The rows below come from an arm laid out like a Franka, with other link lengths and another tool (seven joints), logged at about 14 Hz.
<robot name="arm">
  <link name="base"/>
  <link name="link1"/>
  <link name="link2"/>
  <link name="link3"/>
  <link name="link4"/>
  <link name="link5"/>
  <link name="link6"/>
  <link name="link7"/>
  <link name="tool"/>
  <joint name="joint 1" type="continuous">
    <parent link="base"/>
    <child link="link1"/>
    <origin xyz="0 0 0.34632"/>
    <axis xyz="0 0 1"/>
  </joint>
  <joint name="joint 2" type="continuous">
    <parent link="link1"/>
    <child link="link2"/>
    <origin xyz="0 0 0"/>
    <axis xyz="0 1 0"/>
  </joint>
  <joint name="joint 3" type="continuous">
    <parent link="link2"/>
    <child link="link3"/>
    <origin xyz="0 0 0.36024"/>
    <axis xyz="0 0 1"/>
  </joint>
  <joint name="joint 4" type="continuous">
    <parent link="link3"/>
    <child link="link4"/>
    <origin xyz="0.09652 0 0"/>
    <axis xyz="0 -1 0"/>
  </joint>
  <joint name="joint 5" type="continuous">
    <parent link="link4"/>
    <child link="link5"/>
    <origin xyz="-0.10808 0 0.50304"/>
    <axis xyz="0 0 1"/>
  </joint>
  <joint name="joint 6" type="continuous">
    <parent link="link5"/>
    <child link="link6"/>
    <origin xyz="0 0 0"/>
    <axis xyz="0 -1 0"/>
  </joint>
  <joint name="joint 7" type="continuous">
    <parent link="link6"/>
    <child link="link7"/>
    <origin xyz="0.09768 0 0"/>
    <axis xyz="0 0 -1"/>
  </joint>
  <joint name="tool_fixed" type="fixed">
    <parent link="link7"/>
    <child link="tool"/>
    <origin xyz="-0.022 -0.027 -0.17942" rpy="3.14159 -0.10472 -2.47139"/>
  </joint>
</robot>
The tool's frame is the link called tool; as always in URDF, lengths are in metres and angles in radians. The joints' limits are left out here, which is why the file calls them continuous.
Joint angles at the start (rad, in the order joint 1, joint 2, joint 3, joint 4, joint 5, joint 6, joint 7):
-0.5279, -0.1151, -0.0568, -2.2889, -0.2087, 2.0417, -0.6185
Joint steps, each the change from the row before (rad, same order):
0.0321, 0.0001, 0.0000, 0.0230, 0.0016, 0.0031, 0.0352
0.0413, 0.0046, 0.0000, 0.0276, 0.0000, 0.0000, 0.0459
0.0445, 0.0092, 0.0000, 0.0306, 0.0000, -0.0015, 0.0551
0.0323, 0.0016, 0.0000, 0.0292, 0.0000, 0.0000, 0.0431
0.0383, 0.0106, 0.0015, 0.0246, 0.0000, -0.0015, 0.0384
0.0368, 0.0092, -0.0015, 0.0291, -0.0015, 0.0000, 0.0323
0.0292, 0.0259, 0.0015, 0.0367, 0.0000, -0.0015, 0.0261
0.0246, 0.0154, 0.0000, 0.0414, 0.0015, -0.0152, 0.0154
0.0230, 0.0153, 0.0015, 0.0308, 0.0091, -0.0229, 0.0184
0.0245, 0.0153, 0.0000, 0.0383, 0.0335, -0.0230, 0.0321
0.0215, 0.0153, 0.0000, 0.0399, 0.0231, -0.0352, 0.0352
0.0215, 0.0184, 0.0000, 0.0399, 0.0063, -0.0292, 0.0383
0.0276, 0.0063, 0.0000, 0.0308, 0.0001, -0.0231, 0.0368
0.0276, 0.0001, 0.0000, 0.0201, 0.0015, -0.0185, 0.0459
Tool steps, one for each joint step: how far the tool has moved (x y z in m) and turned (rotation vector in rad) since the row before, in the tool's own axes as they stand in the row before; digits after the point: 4 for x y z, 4 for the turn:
-0.0163, -0.0045, -0.0192, 0.0298, -0.0045, 0.0119
-0.0222, -0.0037, -0.0205, 0.0287, -0.0035, 0.0127
-0.0252, -0.0026, -0.0199, 0.0255, -0.0046, 0.0182
-0.0173, -0.0029, -0.0217, 0.0295, -0.0098, 0.0196
-0.0241, 0.0008, -0.0147, 0.0183, -0.0057, 0.0038
-0.0213, -0.0010, -0.0175, 0.0243, -0.0089, 0.0031
-0.0223, -0.0036, -0.0104, 0.0140, -0.0051, -0.0005
-0.0158, -0.0039, -0.0172, 0.0136, -0.0063, -0.0019
-0.0162, 0.0018, -0.0102, -0.0062, -0.0033, 0.0004
-0.0186, 0.0029, -0.0141, -0.0157, -0.0252, 0.0239
-0.0150, 0.0041, -0.0132, -0.0204, -0.0106, 0.0242
-0.0146, 0.0032, -0.0118, -0.0086, 0.0003, 0.0212
-0.0149, 0.0077, -0.0160, 0.0033, -0.0019, 0.0130
-0.0134, 0.0111, -0.0142, 0.0010, -0.0036, 0.0218

